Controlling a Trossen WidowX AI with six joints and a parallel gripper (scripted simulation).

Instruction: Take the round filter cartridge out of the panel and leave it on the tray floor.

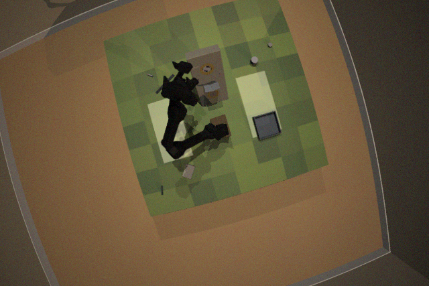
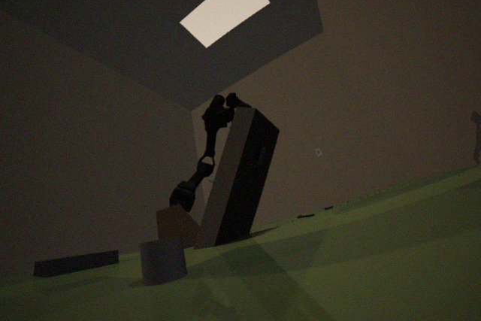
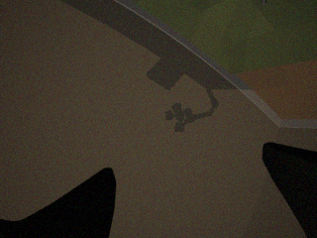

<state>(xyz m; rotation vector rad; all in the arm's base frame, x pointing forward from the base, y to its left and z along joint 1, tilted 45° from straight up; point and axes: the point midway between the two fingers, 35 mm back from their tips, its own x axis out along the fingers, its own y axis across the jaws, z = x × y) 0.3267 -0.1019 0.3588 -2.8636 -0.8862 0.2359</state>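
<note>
My gripper tip is 2 cm short of the grey round filter cartridge, 17 cm to the left of it and 21 cm above it. The rest, counted from my gripper tip: service panel 2 cm behind, 18 cm to the right, 28 cm below; small pale box 55 cm behind, 9 cm to the left, 43 cm below; dark grey tray 38 cm behind, 48 cm to the right, 43 cm below.
</note>
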